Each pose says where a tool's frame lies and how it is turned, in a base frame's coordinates. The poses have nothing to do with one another.
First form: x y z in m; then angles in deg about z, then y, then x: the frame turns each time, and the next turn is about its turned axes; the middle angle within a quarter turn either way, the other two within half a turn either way.
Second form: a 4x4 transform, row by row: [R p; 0 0 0 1], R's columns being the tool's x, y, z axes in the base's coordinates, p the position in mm. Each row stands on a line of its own. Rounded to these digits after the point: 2 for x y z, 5 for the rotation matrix.
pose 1, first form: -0.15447 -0.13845 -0.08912 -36.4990 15.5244 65.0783
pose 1, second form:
0.77454 0.44576 -0.44876 -154.47
-0.57311 0.19436 -0.79610 -138.45
-0.26765 0.87380 0.40601 -89.12
0 0 0 1

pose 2, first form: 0.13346 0.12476 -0.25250 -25.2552 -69.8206 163.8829
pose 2, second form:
0.31199 -0.64554 0.69710 133.46
-0.14718 -0.75770 -0.63579 124.76
0.93862 0.09576 -0.33140 -252.50
0 0 0 1

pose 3, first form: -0.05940 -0.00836 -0.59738 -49.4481 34.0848 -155.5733
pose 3, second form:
0.53845 -0.84248 -0.01753 -59.40
-0.62929 -0.41586 0.65655 -8.36
-0.56042 -0.34249 -0.75408 -597.38
0 0 0 1

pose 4, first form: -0.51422 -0.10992 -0.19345 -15.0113 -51.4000 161.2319
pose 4, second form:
0.60259 -0.48810 0.63138 -514.22
-0.16159 -0.84939 -0.50242 -109.92
0.78152 0.20073 -0.59071 -193.45
0 0 0 1

